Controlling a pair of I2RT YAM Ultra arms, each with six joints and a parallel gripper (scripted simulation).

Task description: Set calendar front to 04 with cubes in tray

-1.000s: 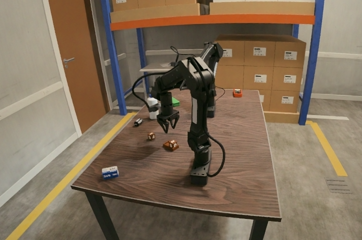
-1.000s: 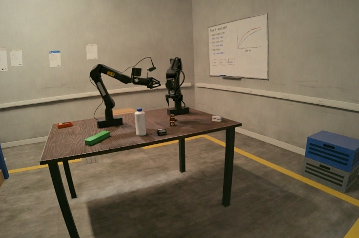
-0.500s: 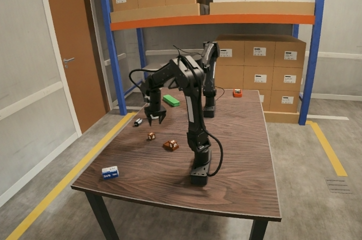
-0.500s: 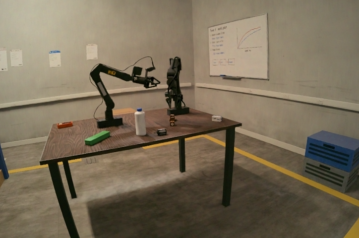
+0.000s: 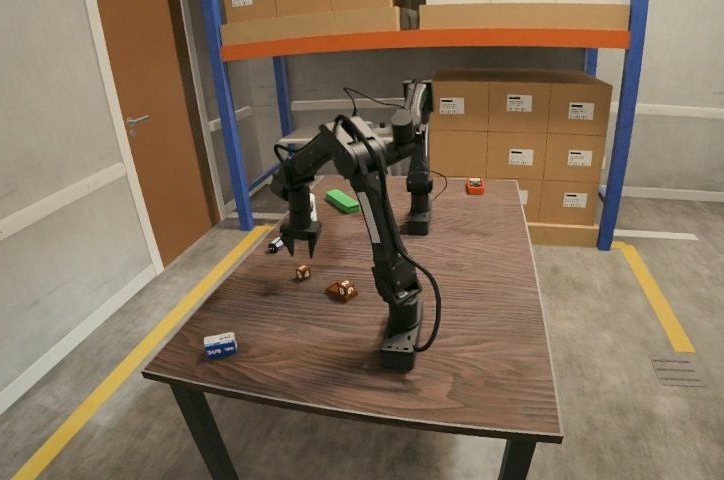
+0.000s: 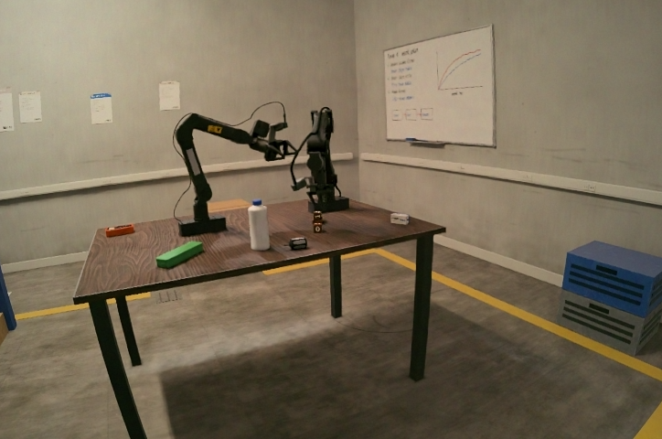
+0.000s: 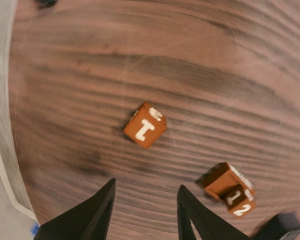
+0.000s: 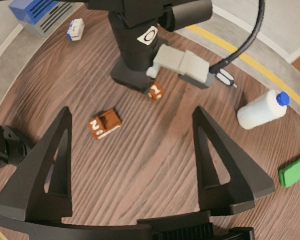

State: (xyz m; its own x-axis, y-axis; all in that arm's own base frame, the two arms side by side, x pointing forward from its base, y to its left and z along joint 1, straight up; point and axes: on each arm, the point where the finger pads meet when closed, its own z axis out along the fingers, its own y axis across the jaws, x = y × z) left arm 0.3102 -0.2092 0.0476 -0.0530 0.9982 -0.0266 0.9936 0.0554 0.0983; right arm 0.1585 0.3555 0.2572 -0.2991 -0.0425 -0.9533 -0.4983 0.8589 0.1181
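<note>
The brown calendar tray is 120 mm behind my left hand, 80 mm below it and 50 mm to the left of it. The rest, counted from my left hand: black item (200 mm to the right, 150 mm ahead, 70 mm below).
</note>
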